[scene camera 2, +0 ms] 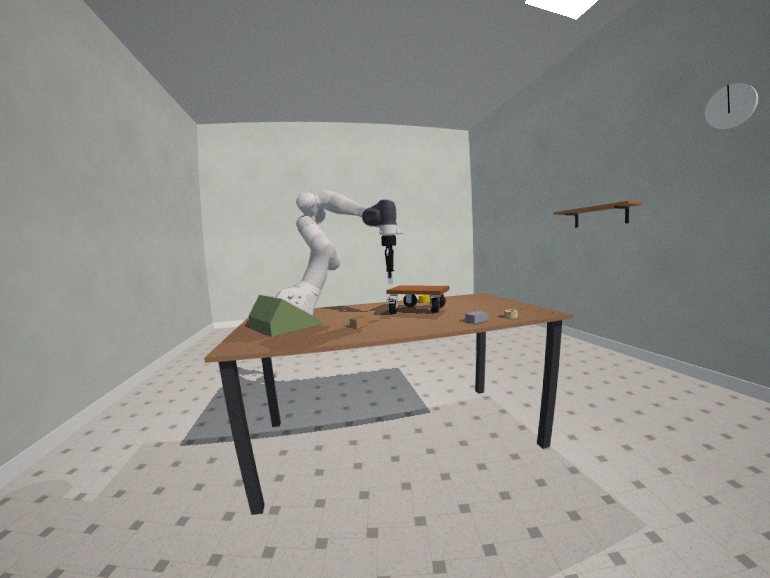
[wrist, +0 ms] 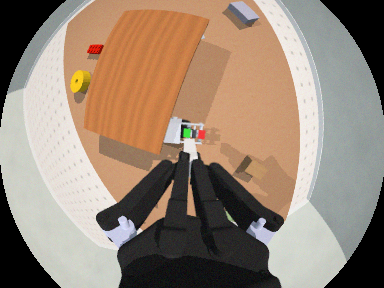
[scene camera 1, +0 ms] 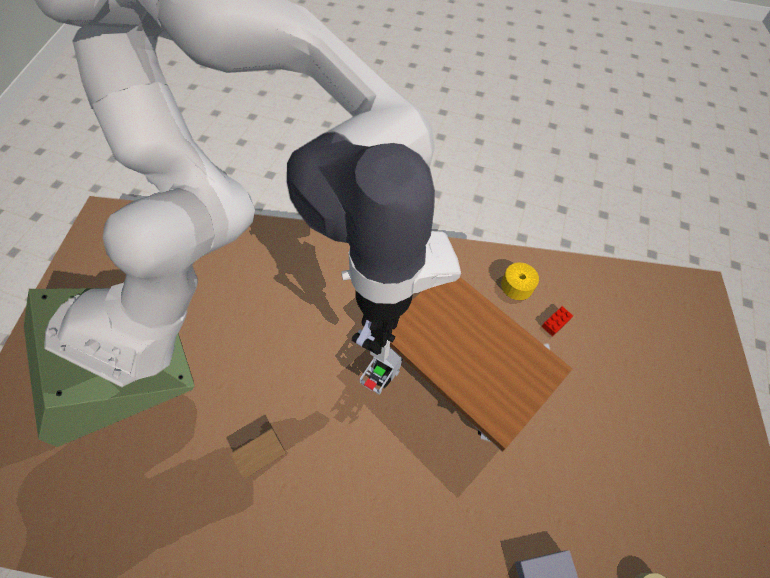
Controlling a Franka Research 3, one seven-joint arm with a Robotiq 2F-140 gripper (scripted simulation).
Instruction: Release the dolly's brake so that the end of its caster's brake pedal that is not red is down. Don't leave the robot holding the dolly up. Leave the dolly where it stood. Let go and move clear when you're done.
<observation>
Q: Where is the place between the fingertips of my gripper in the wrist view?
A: At 188, 147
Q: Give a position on a caster bracket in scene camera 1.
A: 393, 360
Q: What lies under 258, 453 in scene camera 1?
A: A small wooden block.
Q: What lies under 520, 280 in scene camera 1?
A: A yellow spool.
</observation>
